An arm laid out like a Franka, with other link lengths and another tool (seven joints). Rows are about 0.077 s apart.
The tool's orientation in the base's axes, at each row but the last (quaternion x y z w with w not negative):
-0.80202, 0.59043, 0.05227, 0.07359
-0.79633, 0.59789, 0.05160, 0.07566
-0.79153, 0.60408, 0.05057, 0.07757
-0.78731, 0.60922, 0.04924, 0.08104
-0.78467, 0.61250, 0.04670, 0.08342
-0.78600, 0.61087, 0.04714, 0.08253
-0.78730, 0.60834, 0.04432, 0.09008
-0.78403, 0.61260, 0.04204, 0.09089
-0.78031, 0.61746, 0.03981, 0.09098
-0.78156, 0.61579, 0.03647, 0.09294
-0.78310, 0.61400, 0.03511, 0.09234
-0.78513, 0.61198, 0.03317, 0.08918
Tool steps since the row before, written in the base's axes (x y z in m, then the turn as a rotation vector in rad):
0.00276, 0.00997, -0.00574, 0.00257, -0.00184, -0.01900
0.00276, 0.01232, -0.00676, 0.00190, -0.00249, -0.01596
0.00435, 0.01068, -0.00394, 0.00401, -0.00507, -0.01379
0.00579, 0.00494, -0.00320, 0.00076, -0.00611, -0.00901
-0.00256, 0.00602, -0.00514, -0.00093, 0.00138, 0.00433
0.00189, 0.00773, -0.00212, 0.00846, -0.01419, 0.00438
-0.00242, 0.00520, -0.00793, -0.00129, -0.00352, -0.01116
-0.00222, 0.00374, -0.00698, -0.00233, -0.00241, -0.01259
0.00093, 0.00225, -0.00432, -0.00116, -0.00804, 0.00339
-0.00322, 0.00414, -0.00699, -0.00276, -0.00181, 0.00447
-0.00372, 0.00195, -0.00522, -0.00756, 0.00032, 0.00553
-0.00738, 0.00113, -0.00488, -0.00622, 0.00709, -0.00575
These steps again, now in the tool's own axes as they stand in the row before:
-0.00757, -0.00522, 0.00745, 0.00574, -0.00085, 0.01837
-0.00970, -0.00562, 0.00891, 0.00564, -0.00020, 0.01525
-0.00829, -0.00671, 0.00590, 0.00827, -0.00171, 0.01268
-0.00267, -0.00659, 0.00419, 0.00759, 0.00137, 0.00772
-0.00547, 0.00144, 0.00610, -0.00230, 0.00026, -0.00402
-0.00652, -0.00353, 0.00358, 0.01486, -0.00510, -0.00673
-0.00414, 0.00177, 0.00869, 0.00502, 0.00308, 0.01019
-0.00287, 0.00191, 0.00746, 0.00396, 0.00396, 0.01176
-0.00118, -0.00100, 0.00471, 0.00683, 0.00259, -0.00492
-0.00353, 0.00289, 0.00745, 0.00030, 0.00263, -0.00488
-0.00189, 0.00368, 0.00527, -0.00308, 0.00668, -0.00580
-0.00213, 0.00736, 0.00457, -0.00739, 0.00492, 0.00657

